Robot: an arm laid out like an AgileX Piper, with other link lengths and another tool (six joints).
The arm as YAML. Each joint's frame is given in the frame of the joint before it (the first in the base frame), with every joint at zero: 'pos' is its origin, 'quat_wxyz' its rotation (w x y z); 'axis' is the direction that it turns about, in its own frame. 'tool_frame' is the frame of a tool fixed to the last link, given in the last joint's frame.
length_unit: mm
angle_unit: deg
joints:
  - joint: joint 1
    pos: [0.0, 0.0, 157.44]
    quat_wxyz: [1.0, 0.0, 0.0, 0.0]
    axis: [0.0, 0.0, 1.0]
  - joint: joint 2
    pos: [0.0, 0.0, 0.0]
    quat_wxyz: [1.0, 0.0, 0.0, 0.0]
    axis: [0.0, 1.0, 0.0]
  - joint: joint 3
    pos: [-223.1, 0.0, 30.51]
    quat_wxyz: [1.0, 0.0, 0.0, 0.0]
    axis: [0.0, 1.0, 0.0]
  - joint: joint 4
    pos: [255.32, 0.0, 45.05]
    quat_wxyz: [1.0, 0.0, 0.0, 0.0]
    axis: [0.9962, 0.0, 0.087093]
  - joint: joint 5
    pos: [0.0, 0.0, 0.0]
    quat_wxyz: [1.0, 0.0, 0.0, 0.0]
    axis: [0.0, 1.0, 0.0]
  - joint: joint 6
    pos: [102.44, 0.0, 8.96]
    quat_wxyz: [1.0, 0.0, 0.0, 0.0]
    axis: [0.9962, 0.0, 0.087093]
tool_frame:
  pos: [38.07, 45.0, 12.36]
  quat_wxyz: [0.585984, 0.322, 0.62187, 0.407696]
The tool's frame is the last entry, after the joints.
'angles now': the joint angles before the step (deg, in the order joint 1, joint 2, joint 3, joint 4, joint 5, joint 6). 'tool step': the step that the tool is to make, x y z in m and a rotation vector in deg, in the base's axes. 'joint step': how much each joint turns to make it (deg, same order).
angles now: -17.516, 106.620, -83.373, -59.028, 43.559, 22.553
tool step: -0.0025, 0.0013, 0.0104, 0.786, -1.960, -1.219
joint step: -0.007, -1.713, 0.310, 1.030, 0.521, 0.849
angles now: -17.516, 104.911, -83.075, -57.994, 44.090, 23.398
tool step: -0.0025, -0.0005, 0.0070, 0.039, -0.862, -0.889
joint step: -0.054, -1.058, 0.076, 0.279, 0.699, 0.338
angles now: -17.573, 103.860, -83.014, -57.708, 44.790, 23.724
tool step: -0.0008, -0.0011, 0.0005, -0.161, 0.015, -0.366
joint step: -0.068, -0.061, 0.011, -0.234, 0.287, 0.230
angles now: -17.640, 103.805, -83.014, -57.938, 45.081, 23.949
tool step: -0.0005, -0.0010, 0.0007, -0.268, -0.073, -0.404
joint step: -0.003, -0.037, -0.008, -0.440, 0.326, 0.461
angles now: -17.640, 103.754, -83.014, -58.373, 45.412, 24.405
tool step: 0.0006, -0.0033, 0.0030, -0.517, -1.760, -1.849
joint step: 0.003, -0.010, 0.013, -1.882, 0.587, 3.470
